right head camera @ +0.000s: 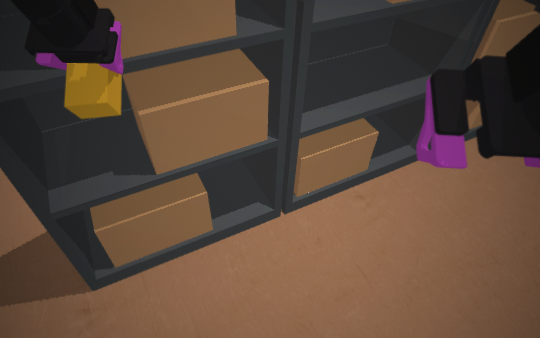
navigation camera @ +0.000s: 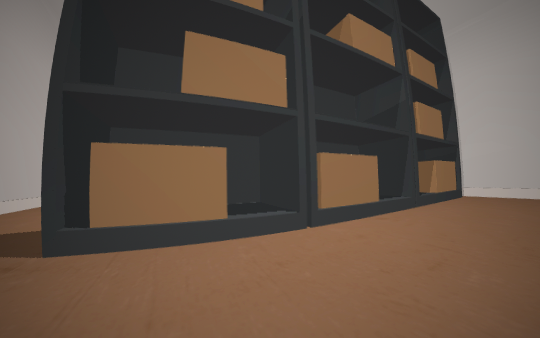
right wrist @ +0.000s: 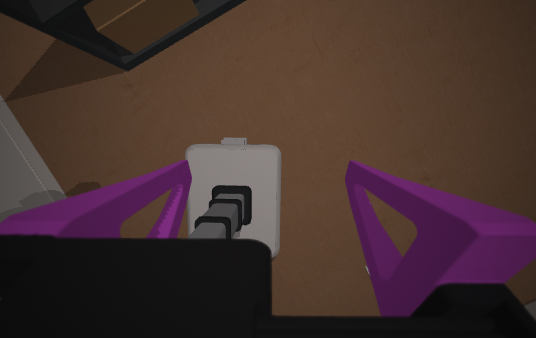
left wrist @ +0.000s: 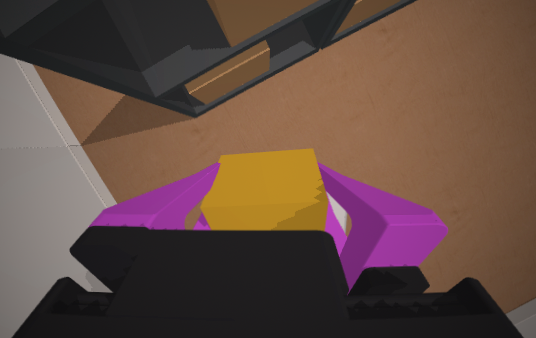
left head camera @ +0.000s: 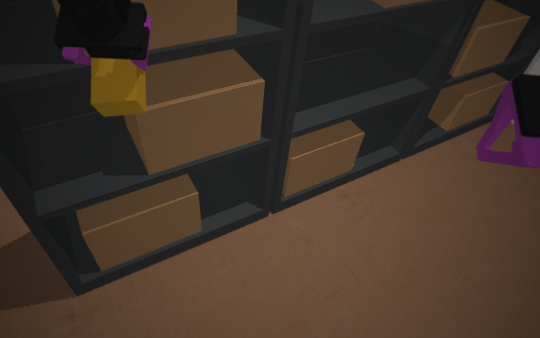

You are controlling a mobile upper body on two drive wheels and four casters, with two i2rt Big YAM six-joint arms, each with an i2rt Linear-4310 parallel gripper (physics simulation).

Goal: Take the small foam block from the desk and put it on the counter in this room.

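Places are measured from the left arm's base along level axes (x ahead, y left, z up), in millimetres.
Pixels of known places: left gripper, fingertip midpoint: (right head camera: 102,70) (left wrist: 267,169) (left head camera: 124,66); right gripper, fingertip midpoint: (right head camera: 472,155) (right wrist: 268,169) (left head camera: 526,156).
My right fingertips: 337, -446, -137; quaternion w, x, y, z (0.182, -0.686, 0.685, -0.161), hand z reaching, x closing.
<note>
Ahead of a thing's pixels: the offset from my right fingertips to its top centre, as dx, dy, dz. "spot": to the spot under its first point.
The small foam block {+216, +440, -39} (left head camera: 116,87) (right head camera: 93,91) (left wrist: 267,182) is yellow and sits between the purple fingers of my left gripper (left head camera: 112,62) (right head camera: 90,66) (left wrist: 267,169). The left gripper is shut on it and holds it in the air, in front of the dark shelving in both head camera views. My right gripper (right wrist: 268,169) is open, with a wide gap between its purple fingers. It also shows at the right edge of the left head camera view and at the right of the right head camera view. The desk and the counter do not show in any view.
A dark shelf unit (left head camera: 276,150) (right head camera: 289,150) (navigation camera: 303,150) holding several brown boxes {spot: +744, +375, -574} (left head camera: 210,120) (right head camera: 215,120) (navigation camera: 157,185) stands on the brown floor. Pale walls (navigation camera: 492,100) rise at its sides. The robot's white base (right wrist: 260,175) shows in the right wrist view.
</note>
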